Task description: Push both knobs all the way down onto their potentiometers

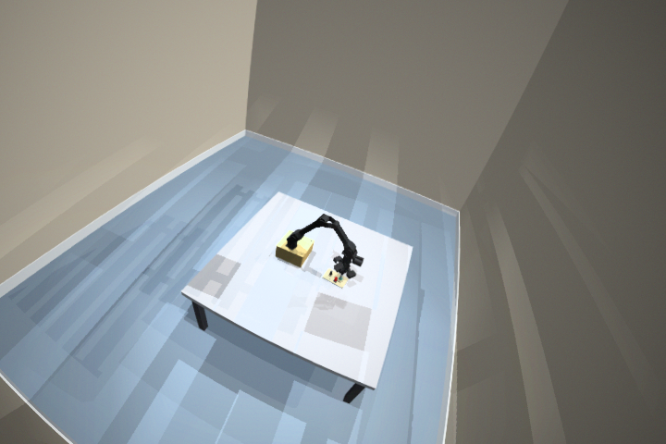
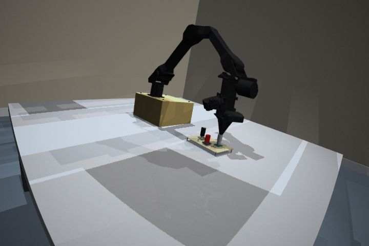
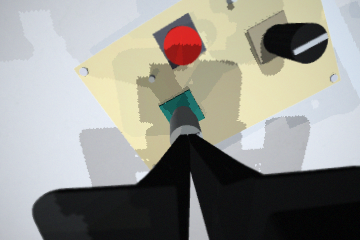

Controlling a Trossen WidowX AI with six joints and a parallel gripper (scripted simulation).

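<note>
My gripper tip is now 10 mm above the grey knob. From my gripper tip the other things lie so: black knob: 70 mm behind, 30 mm to the right, 10 mm below.
</note>
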